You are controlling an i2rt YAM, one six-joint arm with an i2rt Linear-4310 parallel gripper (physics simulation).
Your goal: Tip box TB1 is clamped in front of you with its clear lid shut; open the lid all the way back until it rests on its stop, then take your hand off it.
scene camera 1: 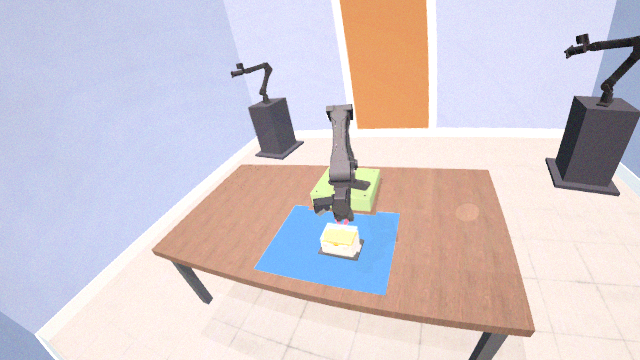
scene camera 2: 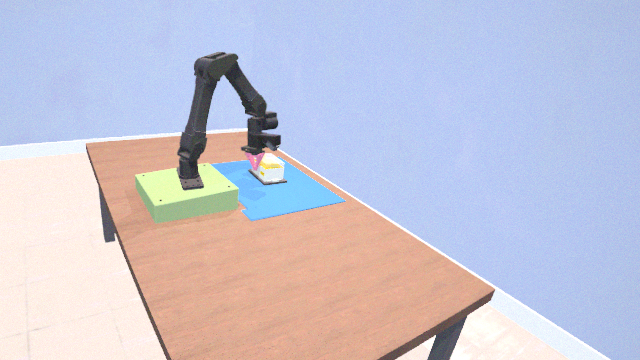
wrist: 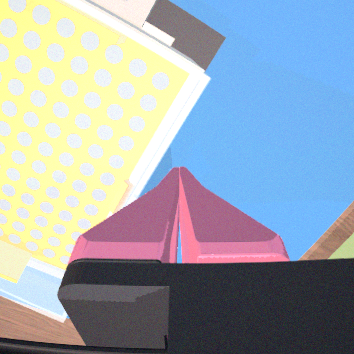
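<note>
Tip box TB1 (scene camera 1: 339, 250) (scene camera 2: 274, 174) (wrist: 167, 125) is a white box on a dark base plate (scene camera 1: 345, 256) (wrist: 192, 37). Its yellow perforated top (scene camera 1: 341, 236) (wrist: 52, 88) shows at the upper left of the wrist view. The clear lid is hard to make out against it, and its exact angle cannot be told. My gripper (scene camera 1: 342, 222) (scene camera 2: 256, 168) (wrist: 179, 177) is shut and empty, with its pink fingertips together and pointing down. It is beside the box on the arm-base side, close to the box wall; whether it touches the lid edge cannot be told.
The box stands on a blue mat (scene camera 1: 292, 260) (scene camera 2: 300, 197) on a wooden table (scene camera 1: 440, 260) (scene camera 2: 300, 270). The arm's green base block (scene camera 1: 367, 192) (scene camera 2: 200, 205) is behind the mat. Two other arms on dark pedestals (scene camera 1: 274, 127) (scene camera 1: 587, 145) stand beyond the table.
</note>
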